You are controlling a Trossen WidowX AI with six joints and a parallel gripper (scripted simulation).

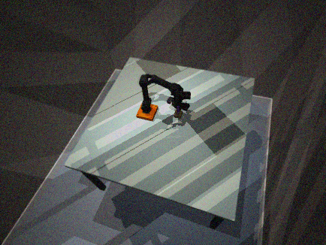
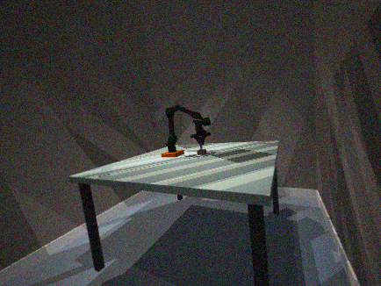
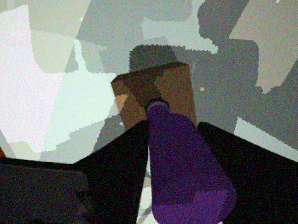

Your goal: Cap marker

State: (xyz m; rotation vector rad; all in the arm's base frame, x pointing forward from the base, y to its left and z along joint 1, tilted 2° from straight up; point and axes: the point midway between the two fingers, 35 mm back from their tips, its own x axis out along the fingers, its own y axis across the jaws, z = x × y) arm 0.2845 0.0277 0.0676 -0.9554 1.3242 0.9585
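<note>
The marker cap lies 30 mm above my gripper tip. From my gripper tip the other things lie so: holder block: 10 mm behind, 60 mm below.
</note>
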